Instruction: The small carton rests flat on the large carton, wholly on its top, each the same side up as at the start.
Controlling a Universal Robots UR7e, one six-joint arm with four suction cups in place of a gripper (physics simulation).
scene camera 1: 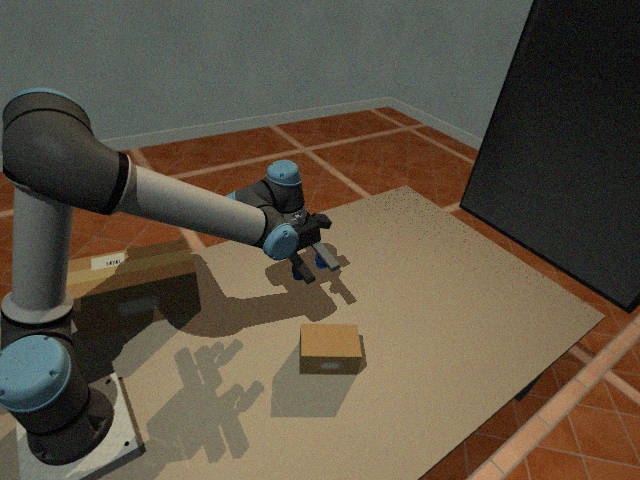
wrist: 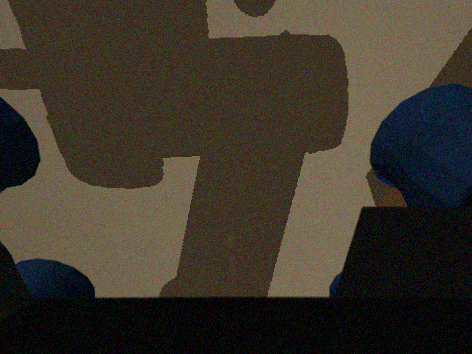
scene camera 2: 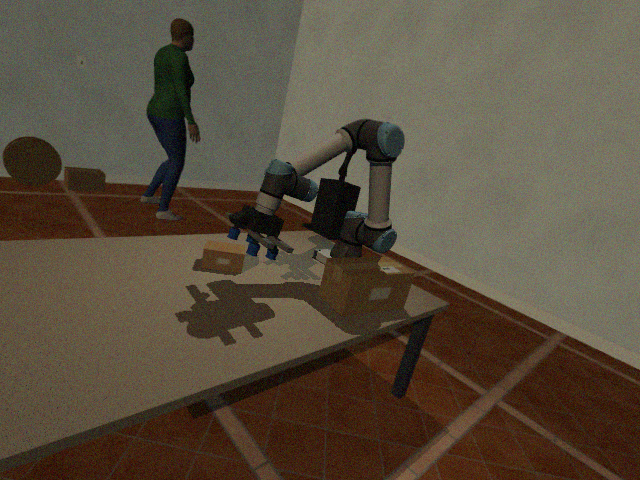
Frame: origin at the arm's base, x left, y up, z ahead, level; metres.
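Seen in the pictures: hand, tool point: (scene camera 1: 299, 253) (wrist: 210, 226) (scene camera 2: 250, 247); arm's base, link origin: (scene camera 1: 74, 426).
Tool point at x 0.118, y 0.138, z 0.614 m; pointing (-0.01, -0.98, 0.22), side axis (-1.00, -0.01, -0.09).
Pixels of each thing's middle, then the offset from my tool point to it. "spot": a spot on its surface instead. Level surfaces: height alone.
- small carton, body centre: (scene camera 1: 329, 349) (scene camera 2: 224, 256) dy -0.132, dx -0.231, dz -0.045 m
- table, surface height: dy -0.170 m
- large carton, body centre: (scene camera 1: 136, 286) (scene camera 2: 366, 283) dy -0.095, dx +0.186, dz -0.406 m
- orange-brown sliver, surface spot: (wrist: 392, 198) spot: dy -0.157, dx -0.159, dz -0.067 m
The small carton (scene camera 1: 330, 341) (scene camera 2: 223, 258) lies flat on the table (scene camera 1: 439, 315) (scene camera 2: 77, 335), apart from the large carton (scene camera 1: 136, 297) (scene camera 2: 361, 289). The large carton stands on the table beside the arm's base, with a white label on its top; the arm hides part of it in scene camera 1. My gripper (scene camera 1: 309, 267) (scene camera 2: 252, 245) (wrist: 220, 200) is open, its blue suction cups holding nothing. It hangs above the table, beyond the small carton in scene camera 1. In the wrist view, an orange-brown sliver (wrist: 392, 198) shows beside the right cup; I cannot tell which carton it is.
A large black panel (scene camera 1: 558, 155) stands beyond the table's right side in scene camera 1. A person in green (scene camera 2: 173, 82) stands behind the table. A black box (scene camera 2: 334, 206) shows behind the arm. A round brown thing (scene camera 2: 32, 161) and a brown block (scene camera 2: 84, 178) are farther back.
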